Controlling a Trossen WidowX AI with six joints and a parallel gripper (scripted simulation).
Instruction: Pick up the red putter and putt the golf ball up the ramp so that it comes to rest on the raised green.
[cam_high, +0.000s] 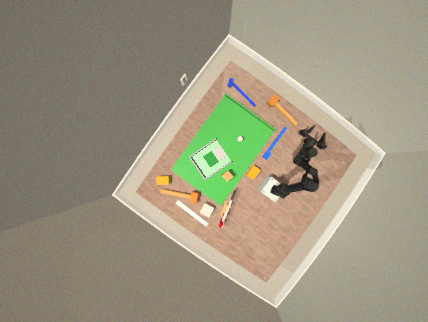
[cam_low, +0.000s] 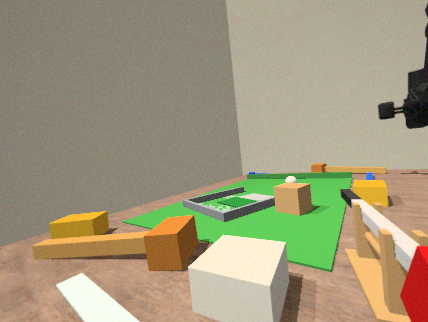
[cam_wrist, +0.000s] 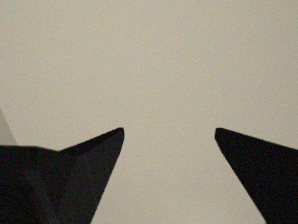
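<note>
My gripper tip is 550 mm to the right of the tan cube, 390 mm short of it and 230 mm above it. The rest, counted from my gripper tip: green mat 500 mm ahead, 380 mm to the left, 260 mm below; blue putter 570 mm ahead, 250 mm below, 80 mm to the right; white golf ball 420 mm ahead, 260 mm to the left, 240 mm below.
</note>
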